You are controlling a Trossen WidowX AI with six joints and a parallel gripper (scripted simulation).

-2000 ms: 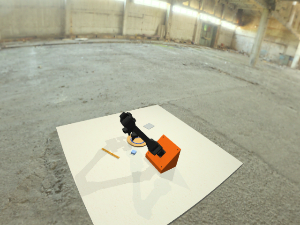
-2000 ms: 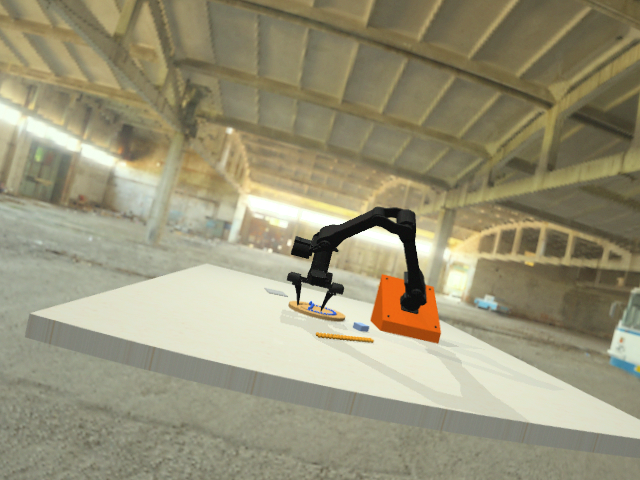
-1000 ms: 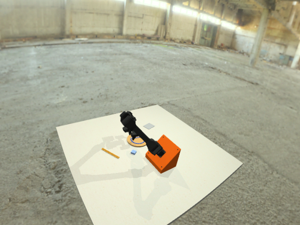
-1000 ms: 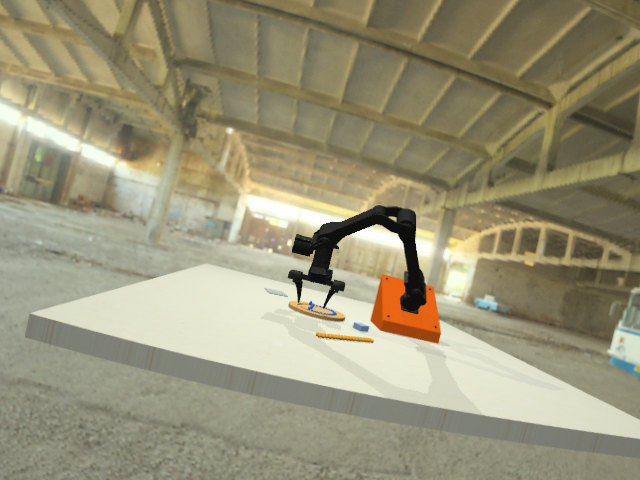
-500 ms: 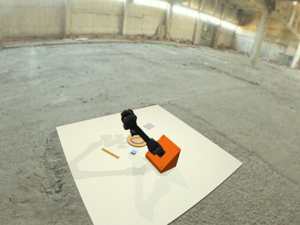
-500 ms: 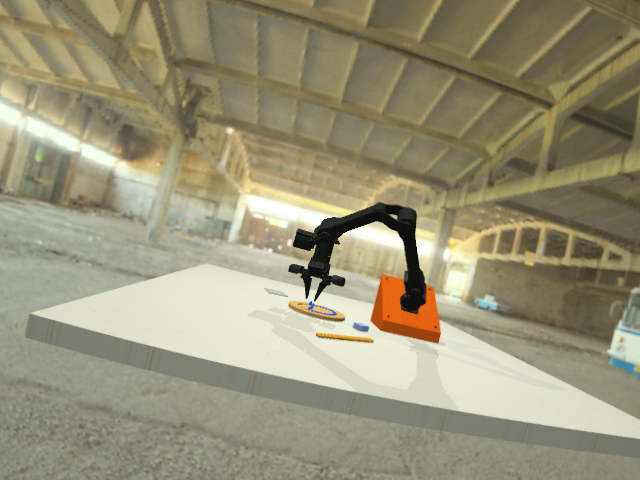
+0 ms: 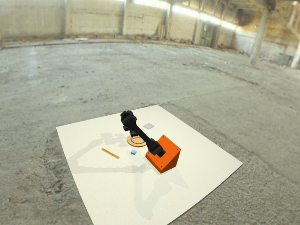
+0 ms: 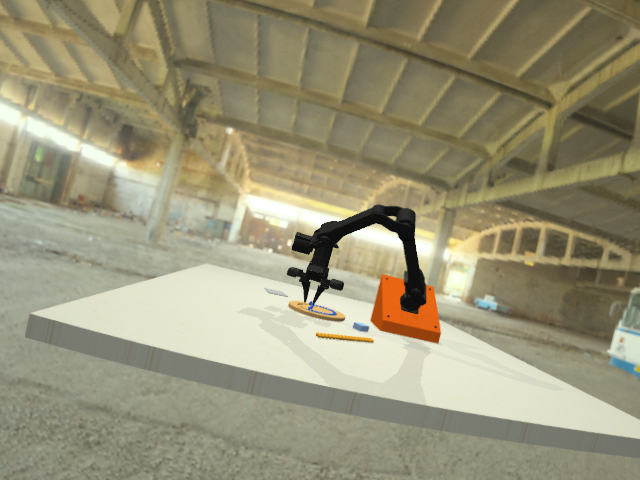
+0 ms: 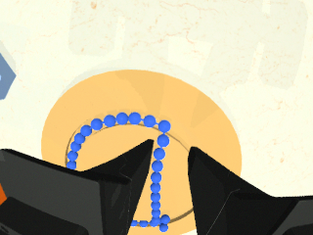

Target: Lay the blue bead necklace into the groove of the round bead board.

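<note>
My gripper tip is 40 mm past the round tan bead board, 50 mm to the left of it and 20 mm above it. Round my gripper tip: flat grey tile 120 mm ahead, 270 mm to the right, 30 mm below; small light-blue block 170 mm behind, 70 mm to the left, 20 mm below.
</note>
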